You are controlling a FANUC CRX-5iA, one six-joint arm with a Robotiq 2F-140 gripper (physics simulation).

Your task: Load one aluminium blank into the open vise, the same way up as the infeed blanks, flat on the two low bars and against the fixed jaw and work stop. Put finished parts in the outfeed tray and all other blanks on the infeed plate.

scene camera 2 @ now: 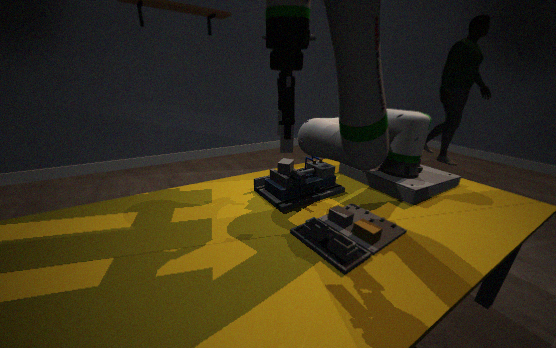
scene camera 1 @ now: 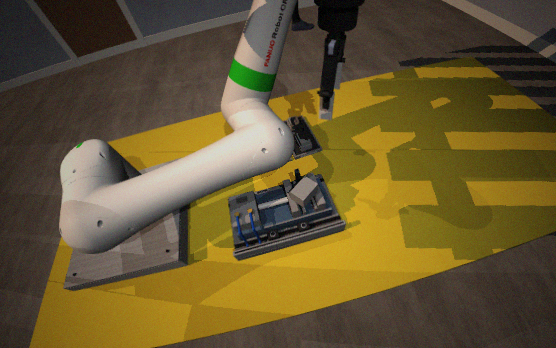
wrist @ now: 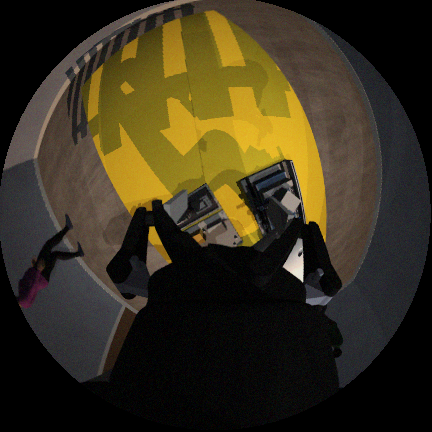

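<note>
The vise (scene camera 1: pixel 243 201) (scene camera 2: pixel 321 171) (wrist: pixel 273 180) stands on its base. A grey blank (scene camera 1: pixel 304 192) (scene camera 2: pixel 286 165) (wrist: pixel 288 200) rests high on its jaw end, skewed to the jaws and seemingly tilted. The infeed plate (scene camera 2: pixel 393 235) carries a grey blank (scene camera 2: pixel 340 215) and an orange-brown block (scene camera 2: pixel 367 230) (wrist: pixel 199 238). The dark outfeed tray (scene camera 1: pixel 310 151) (scene camera 2: pixel 320 253) adjoins the plate; its contents are too dark to tell. My gripper (scene camera 1: pixel 325 109) (scene camera 2: pixel 286 144) (wrist: pixel 227 201) is open and empty, high above the table. The arm hides the infeed plate in scene camera 1.
The yellow table (scene camera 1: pixel 350 270) (scene camera 2: pixel 280 310) (wrist: pixel 312 165) carries strong shadows. The robot's base plate (scene camera 1: pixel 130 265) (scene camera 2: pixel 420 190) stands beside the vise. The arm's elbow (scene camera 1: pixel 260 135) hangs between vise and tray in scene camera 1. A person (scene camera 2: pixel 457 75) (wrist: pixel 37 280) is beyond the table.
</note>
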